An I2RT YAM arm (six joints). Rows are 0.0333 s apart.
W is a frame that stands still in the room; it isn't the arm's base.
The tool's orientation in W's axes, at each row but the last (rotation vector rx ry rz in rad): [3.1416, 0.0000, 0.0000]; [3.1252, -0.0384, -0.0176]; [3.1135, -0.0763, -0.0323]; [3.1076, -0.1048, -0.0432]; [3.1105, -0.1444, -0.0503]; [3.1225, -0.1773, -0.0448]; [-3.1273, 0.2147, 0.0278]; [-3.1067, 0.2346, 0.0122]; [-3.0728, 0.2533, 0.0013]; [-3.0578, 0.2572, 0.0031]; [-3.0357, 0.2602, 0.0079]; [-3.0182, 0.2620, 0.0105]
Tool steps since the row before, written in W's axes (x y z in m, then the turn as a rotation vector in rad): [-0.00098, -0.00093, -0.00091, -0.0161, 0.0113, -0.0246]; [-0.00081, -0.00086, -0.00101, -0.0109, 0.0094, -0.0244]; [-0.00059, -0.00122, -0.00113, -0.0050, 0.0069, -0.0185]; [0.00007, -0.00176, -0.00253, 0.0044, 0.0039, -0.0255]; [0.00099, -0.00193, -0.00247, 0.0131, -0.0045, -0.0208]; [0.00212, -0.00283, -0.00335, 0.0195, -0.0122, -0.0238]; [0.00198, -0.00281, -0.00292, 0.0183, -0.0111, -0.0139]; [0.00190, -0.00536, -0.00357, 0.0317, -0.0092, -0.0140]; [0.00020, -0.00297, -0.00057, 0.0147, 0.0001, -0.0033]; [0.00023, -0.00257, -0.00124, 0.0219, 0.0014, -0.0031]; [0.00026, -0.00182, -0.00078, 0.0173, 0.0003, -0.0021]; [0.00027, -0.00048, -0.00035, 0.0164, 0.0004, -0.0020]
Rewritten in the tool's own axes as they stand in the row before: [-0.00098, 0.00093, 0.00091, -0.0161, -0.0113, 0.0246]; [-0.00078, 0.00086, 0.00103, -0.0109, -0.0095, 0.0244]; [-0.00051, 0.00122, 0.00117, -0.0050, -0.0072, 0.0184]; [0.00026, 0.00167, 0.00258, 0.0048, -0.0050, 0.0252]; [0.00124, 0.00176, 0.00248, 0.0141, 0.0027, 0.0205]; [0.00252, 0.00252, 0.00332, 0.0214, 0.0096, 0.0234]; [0.00240, 0.00253, 0.00286, 0.0199, 0.0086, 0.0135]; [0.00272, 0.00510, 0.00342, 0.0329, 0.0047, 0.0136]; [0.00069, 0.00293, 0.00040, 0.0145, -0.0023, 0.0034]; [0.00067, 0.00258, 0.00105, 0.0214, -0.0048, 0.0033]; [0.00058, 0.00181, 0.00060, 0.0170, -0.0030, 0.0022]; [0.00035, 0.00046, 0.00029, 0.0161, -0.0030, 0.0021]
